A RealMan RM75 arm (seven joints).
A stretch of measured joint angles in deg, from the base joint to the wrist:
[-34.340 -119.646 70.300 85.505 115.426 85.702 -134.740]
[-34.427 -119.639 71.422 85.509 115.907 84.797 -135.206]
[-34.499 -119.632 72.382 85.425 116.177 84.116 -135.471]
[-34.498 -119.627 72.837 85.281 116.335 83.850 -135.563]
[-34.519 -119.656 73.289 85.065 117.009 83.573 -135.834]
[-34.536 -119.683 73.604 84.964 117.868 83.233 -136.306]
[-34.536 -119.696 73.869 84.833 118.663 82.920 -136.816]
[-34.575 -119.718 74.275 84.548 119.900 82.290 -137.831]
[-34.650 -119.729 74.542 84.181 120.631 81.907 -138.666]
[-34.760 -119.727 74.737 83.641 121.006 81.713 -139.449]
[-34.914 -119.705 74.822 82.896 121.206 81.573 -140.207]
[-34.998 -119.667 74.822 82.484 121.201 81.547 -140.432]
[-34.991 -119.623 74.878 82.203 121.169 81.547 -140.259]
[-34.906 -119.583 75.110 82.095 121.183 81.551 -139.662]
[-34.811 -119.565 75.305 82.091 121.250 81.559 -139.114]
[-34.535 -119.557 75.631 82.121 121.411 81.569 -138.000]
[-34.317 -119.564 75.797 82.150 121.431 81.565 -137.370]
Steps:
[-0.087 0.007 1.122 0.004 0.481 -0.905 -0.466]
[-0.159 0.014 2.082 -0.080 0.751 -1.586 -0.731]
[-0.158 0.019 2.537 -0.224 0.909 -1.852 -0.823]
[-0.179 -0.010 2.989 -0.440 1.583 -2.129 -1.094]
[-0.196 -0.037 3.304 -0.541 2.442 -2.469 -1.566]
[-0.196 -0.050 3.569 -0.672 3.237 -2.782 -2.076]
[-0.235 -0.072 3.975 -0.957 4.474 -3.412 -3.091]
[-0.310 -0.083 4.242 -1.324 5.205 -3.795 -3.926]
[-0.420 -0.081 4.437 -1.864 5.580 -3.989 -4.709]
[-0.574 -0.059 4.522 -2.609 5.780 -4.129 -5.467]
[-0.658 -0.021 4.522 -3.021 5.775 -4.155 -5.692]
[-0.651 0.023 4.578 -3.302 5.743 -4.155 -5.519]
[-0.566 0.063 4.810 -3.410 5.757 -4.151 -4.922]
[-0.471 0.081 5.005 -3.414 5.824 -4.143 -4.374]
[-0.195 0.089 5.331 -3.384 5.985 -4.133 -3.260]
[0.023 0.082 5.497 -3.355 6.005 -4.137 -2.630]

